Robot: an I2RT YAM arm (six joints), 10 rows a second.
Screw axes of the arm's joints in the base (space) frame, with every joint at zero. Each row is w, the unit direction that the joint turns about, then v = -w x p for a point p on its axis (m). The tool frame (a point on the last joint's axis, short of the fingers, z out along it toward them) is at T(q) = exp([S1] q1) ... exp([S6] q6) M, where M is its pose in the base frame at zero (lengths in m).
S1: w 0 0 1 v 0 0 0
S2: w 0 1 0 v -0.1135 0 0.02
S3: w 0 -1 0 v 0.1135 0 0.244
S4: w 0 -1 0 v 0.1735 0 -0.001
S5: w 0 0 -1 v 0 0.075 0
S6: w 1 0 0 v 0 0.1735 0
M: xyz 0.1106 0 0.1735 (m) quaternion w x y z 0.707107 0 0.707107 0
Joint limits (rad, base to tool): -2.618..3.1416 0..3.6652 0..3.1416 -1.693..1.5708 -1.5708..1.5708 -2.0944..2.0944
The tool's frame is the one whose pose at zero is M.
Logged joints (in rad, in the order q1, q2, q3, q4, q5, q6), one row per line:
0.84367, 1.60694, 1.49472, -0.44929, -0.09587, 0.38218
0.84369, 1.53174, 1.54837, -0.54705, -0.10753, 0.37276
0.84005, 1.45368, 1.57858, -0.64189, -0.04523, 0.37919
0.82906, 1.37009, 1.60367, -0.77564, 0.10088, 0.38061
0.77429, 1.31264, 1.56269, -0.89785, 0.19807, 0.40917
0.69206, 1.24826, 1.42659, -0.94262, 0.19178, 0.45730
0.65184, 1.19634, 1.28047, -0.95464, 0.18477, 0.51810
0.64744, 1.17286, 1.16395, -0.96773, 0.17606, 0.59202
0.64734, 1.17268, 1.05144, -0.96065, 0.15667, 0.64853
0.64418, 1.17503, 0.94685, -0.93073, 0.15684, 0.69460
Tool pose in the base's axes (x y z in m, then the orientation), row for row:
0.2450, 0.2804, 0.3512, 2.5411, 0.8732, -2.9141
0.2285, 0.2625, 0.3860, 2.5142, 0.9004, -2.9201
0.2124, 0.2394, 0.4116, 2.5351, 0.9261, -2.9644
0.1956, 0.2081, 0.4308, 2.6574, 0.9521, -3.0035
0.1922, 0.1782, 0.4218, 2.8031, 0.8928, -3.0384
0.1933, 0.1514, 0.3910, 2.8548, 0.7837, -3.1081
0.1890, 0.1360, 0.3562, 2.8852, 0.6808, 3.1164
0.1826, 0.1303, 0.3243, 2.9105, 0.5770, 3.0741
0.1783, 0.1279, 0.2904, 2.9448, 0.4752, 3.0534
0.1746, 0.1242, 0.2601, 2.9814, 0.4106, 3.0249
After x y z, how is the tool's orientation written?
As angles about the fixed x, y, z axes (roll, pitch, yaw), in radians.
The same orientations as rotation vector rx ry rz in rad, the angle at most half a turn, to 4 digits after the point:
-0.5706, 2.1693, 0.8005
-0.5823, 2.1350, 0.8217
-0.5270, 2.1208, 0.7683
-0.4222, 2.1297, 0.6072
-0.2974, 2.2191, 0.4359
-0.1788, 2.3378, 0.3541
-0.0807, 2.4433, 0.3039
-0.0017, 2.5469, 0.2698
0.0535, 2.6498, 0.2330
0.1131, 2.7151, 0.1847

